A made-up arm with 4 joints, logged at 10 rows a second.
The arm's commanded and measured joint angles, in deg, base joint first. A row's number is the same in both.
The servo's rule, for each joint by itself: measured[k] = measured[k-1] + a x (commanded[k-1-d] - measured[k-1]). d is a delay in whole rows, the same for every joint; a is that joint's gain. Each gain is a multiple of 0.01, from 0.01 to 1. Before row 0 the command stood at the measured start. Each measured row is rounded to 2 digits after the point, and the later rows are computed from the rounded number. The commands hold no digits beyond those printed.
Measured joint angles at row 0: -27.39, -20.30, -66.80, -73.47
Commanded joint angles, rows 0 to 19: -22.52, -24.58, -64.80, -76.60; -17.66, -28.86, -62.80, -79.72; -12.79, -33.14, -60.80, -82.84; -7.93, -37.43, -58.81, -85.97; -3.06, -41.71, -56.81, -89.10; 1.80, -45.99, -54.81, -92.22; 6.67, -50.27, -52.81, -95.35; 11.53, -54.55, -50.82, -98.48; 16.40, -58.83, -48.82, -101.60; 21.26, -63.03, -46.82, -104.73; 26.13, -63.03, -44.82, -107.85; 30.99, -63.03, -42.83, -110.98; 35.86, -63.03, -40.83, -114.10; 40.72, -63.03, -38.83, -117.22; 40.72, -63.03, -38.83, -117.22; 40.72, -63.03, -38.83, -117.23; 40.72, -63.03, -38.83, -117.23; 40.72, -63.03, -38.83, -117.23; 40.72, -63.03, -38.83, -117.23; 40.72, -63.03, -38.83, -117.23
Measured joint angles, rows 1 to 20: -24.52, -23.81, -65.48, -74.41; -20.47, -27.95, -63.71, -76.00; -15.94, -32.21, -61.79, -78.05; -11.21, -36.49, -59.82, -80.43; -6.40, -40.77, -57.83, -83.03; -1.56, -45.05, -55.84, -85.79; 3.30, -49.33, -53.84, -88.66; 8.16, -53.61, -51.85, -91.61; 13.02, -57.89, -49.85, -94.61; 17.88, -62.10, -47.85, -97.65; 22.75, -62.86, -45.85, -100.71; 27.61, -63.00, -43.86, -103.79; 32.48, -63.02, -41.86, -106.88; 37.34, -63.03, -39.86, -109.98; 39.33, -63.03, -39.18, -112.15; 40.15, -63.03, -38.95, -113.67; 40.49, -63.03, -38.87, -114.74; 40.63, -63.03, -38.84, -115.49; 40.68, -63.03, -38.83, -116.01; 40.70, -63.03, -38.83, -116.38
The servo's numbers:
d 0
a 0.59 0.82 0.66 0.30

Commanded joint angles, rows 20 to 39: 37.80, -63.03, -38.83, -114.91; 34.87, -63.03, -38.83, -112.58; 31.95, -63.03, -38.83, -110.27; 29.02, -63.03, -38.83, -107.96; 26.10, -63.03, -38.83, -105.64; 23.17, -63.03, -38.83, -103.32; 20.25, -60.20, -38.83, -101.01; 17.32, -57.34, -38.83, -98.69; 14.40, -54.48, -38.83, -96.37; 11.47, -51.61, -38.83, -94.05; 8.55, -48.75, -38.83, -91.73; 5.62, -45.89, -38.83, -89.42; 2.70, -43.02, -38.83, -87.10; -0.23, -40.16, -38.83, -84.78; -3.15, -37.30, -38.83, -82.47; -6.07, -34.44, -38.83, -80.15; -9.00, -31.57, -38.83, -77.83; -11.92, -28.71, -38.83, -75.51; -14.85, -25.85, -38.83, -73.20; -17.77, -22.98, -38.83, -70.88
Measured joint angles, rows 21 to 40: 38.99, -63.03, -38.83, -115.94; 36.56, -63.03, -38.83, -114.93; 33.84, -63.03, -38.83, -113.53; 31.00, -63.03, -38.83, -111.86; 28.11, -63.03, -38.83, -109.99; 25.20, -63.03, -38.83, -107.99; 22.28, -60.71, -38.83, -105.90; 19.35, -57.95, -38.83, -103.74; 16.43, -55.10, -38.83, -101.53; 13.50, -52.24, -38.83, -99.29; 10.58, -49.38, -38.83, -97.02; 7.65, -46.52, -38.83, -94.74; 4.73, -43.65, -38.83, -92.45; 1.80, -40.79, -38.83, -90.15; -1.12, -37.93, -38.83, -87.85; -4.04, -35.07, -38.83, -85.54; -6.97, -32.20, -38.83, -83.23; -9.89, -29.34, -38.83, -80.91; -12.82, -26.48, -38.83, -78.60; -15.74, -23.61, -38.83, -76.28
